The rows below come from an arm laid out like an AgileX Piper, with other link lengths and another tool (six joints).
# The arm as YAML. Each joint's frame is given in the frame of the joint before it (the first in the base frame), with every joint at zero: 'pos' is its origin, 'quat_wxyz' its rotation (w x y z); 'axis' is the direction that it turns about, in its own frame. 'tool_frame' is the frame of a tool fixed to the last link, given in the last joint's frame.
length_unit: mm
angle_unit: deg
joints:
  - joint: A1
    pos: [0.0, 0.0, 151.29]
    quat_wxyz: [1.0, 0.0, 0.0, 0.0]
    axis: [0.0, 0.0, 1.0]
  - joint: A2
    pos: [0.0, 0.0, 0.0]
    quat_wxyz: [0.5, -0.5, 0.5, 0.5]
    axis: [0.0, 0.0, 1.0]
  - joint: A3
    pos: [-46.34, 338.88, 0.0]
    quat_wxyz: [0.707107, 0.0, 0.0, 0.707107]
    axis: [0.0, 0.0, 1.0]
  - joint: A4
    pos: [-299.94, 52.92, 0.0]
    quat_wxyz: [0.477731, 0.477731, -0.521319, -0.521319]
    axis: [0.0, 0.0, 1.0]
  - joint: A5
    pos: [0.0, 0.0, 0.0]
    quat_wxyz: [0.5, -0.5, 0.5, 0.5]
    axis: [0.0, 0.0, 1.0]
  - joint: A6
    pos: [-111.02, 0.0, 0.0]
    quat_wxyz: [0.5, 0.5, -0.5, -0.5]
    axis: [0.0, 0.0, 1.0]
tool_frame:
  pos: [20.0, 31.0, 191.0]
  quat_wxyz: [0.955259, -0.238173, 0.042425, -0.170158]
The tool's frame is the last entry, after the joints.
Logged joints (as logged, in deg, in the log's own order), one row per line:
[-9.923 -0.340 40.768 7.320 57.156 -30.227]
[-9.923 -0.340 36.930 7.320 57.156 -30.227]
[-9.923 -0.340 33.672 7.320 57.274 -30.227]
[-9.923 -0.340 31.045 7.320 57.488 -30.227]
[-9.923 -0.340 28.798 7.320 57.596 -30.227]
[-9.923 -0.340 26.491 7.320 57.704 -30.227]
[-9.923 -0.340 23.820 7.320 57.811 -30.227]
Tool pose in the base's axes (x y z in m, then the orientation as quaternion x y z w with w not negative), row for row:
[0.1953 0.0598 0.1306 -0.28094 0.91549 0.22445 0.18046]
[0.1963 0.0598 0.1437 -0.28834 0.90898 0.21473 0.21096]
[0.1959 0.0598 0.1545 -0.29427 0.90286 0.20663 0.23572]
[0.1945 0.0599 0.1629 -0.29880 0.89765 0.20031 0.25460]
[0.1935 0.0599 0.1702 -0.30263 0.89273 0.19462 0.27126]
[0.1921 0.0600 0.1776 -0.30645 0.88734 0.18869 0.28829]
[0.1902 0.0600 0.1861 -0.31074 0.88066 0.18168 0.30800]
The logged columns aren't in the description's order. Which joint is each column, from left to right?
Columns, left to right: A6, A1, A2, A4, A5, A3.
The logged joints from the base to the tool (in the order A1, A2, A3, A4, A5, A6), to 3 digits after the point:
[-0.340 40.768 -30.227 7.320 57.156 -9.923]
[-0.340 36.930 -30.227 7.320 57.156 -9.923]
[-0.340 33.672 -30.227 7.320 57.274 -9.923]
[-0.340 31.045 -30.227 7.320 57.488 -9.923]
[-0.340 28.798 -30.227 7.320 57.596 -9.923]
[-0.340 26.491 -30.227 7.320 57.704 -9.923]
[-0.340 23.820 -30.227 7.320 57.811 -9.923]

